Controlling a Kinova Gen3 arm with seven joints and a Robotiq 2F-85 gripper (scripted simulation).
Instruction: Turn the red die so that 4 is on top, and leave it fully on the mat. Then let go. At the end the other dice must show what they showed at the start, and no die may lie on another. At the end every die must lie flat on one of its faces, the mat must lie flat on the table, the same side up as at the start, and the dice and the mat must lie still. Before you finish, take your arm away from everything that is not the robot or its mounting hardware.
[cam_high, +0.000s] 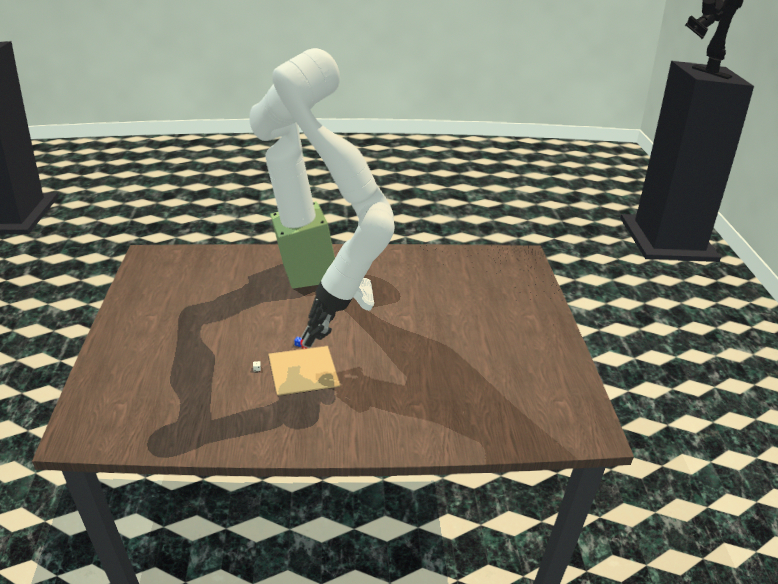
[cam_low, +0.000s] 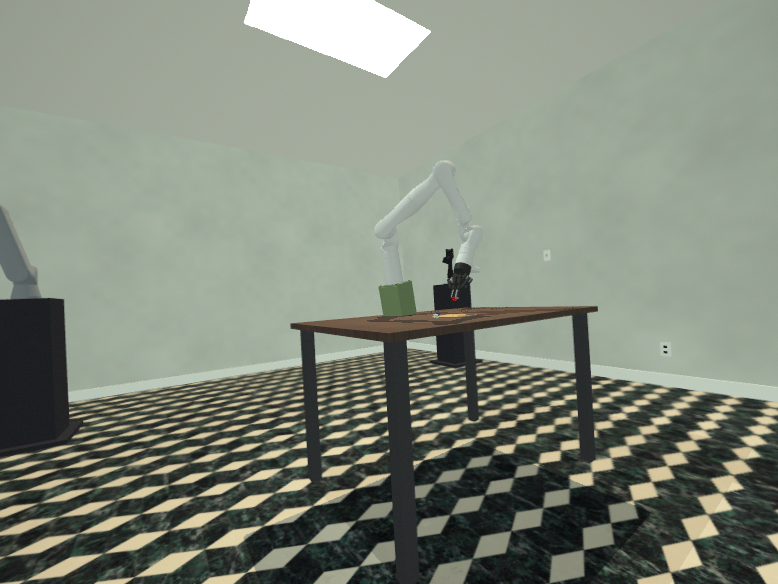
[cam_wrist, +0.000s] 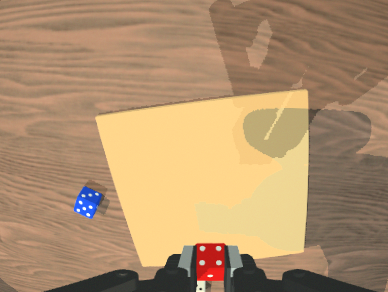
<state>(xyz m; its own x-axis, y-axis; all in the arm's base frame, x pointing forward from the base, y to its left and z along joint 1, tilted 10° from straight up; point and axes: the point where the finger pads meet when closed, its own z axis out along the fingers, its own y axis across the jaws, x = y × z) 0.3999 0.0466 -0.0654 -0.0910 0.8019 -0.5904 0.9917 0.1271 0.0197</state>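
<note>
Now: hand 2 cm to the left of the mat and 9 cm above it. From my hand the other things lie so: white die: 12 cm to the right, 9 cm below; then blue die: 9 cm behind, 3 cm to the right, 9 cm below; then red die: 1 cm to the right, 2 cm below.
</note>
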